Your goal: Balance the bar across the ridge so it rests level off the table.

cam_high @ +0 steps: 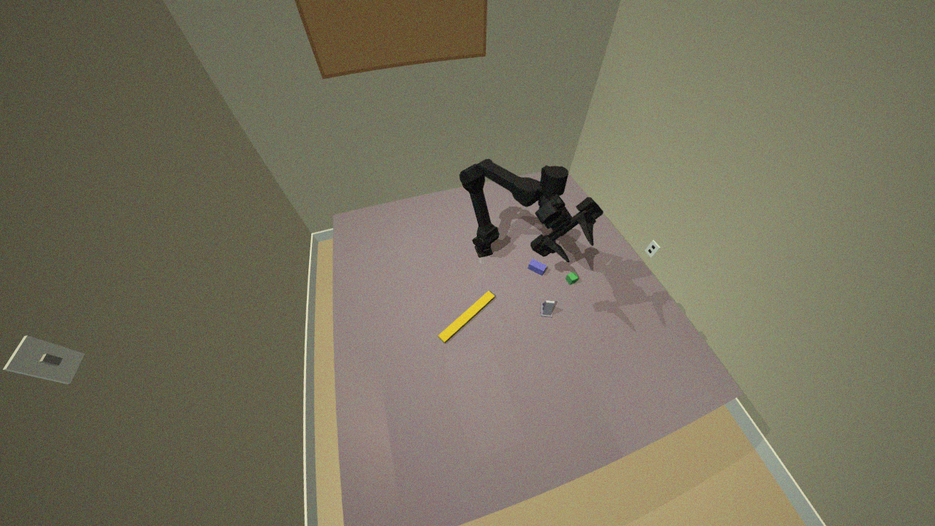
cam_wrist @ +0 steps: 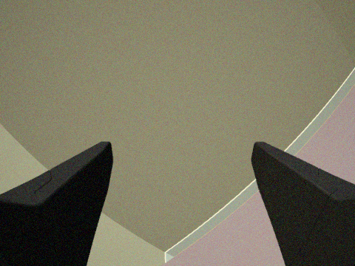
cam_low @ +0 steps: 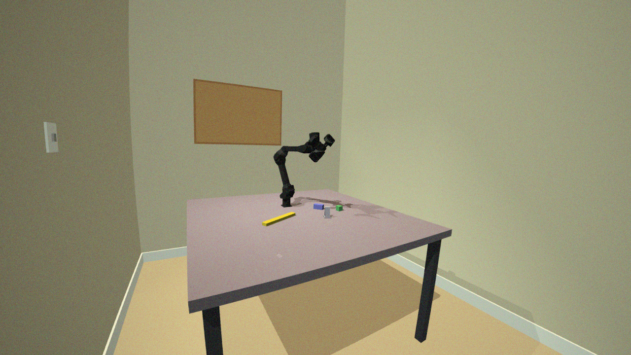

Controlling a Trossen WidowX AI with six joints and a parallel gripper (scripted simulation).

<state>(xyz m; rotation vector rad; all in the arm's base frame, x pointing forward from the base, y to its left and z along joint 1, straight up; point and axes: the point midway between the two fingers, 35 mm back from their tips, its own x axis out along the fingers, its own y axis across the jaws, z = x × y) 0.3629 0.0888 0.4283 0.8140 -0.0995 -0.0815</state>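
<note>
The yellow bar lies 42 cm below my gripper tip, 24 cm to the right of it and 12 cm behind it. Round my gripper tip: blue block (41 cm below, 24 cm behind, 9 cm to the left); green cube (41 cm below, 20 cm to the left, 14 cm behind).
</note>
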